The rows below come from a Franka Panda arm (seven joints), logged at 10 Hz.
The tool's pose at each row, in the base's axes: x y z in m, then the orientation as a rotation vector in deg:
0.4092 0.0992 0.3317 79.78 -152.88 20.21
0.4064 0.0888 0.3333 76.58 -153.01 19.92
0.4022 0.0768 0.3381 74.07 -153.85 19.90
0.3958 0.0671 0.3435 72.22 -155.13 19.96
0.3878 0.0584 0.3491 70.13 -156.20 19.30
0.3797 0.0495 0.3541 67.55 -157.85 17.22
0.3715 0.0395 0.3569 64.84 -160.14 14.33
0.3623 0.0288 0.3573 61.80 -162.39 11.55
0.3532 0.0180 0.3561 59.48 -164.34 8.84
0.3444 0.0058 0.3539 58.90 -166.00 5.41
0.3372 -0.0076 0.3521 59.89 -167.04 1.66
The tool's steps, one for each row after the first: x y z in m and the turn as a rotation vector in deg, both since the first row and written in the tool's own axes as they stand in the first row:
0.0102 -0.0037 0.0011 -0.90 1.31 1.74
0.0231 -0.0076 -0.0005 -1.23 1.77 3.43
0.0356 -0.0085 -0.0033 -1.20 1.57 4.94
0.0482 -0.0077 -0.0066 -1.73 1.46 6.46
0.0609 -0.0067 -0.0092 -3.05 0.76 8.41
0.0741 -0.0059 -0.0095 -4.64 -0.68 10.64
0.0880 -0.0043 -0.0072 -6.18 -2.02 13.03
0.1015 -0.0027 -0.0034 -7.57 -3.46 14.91
0.1158 -0.0019 0.0018 -9.09 -5.54 15.67
0.1302 -0.0031 0.0069 -10.66 -7.81 15.33

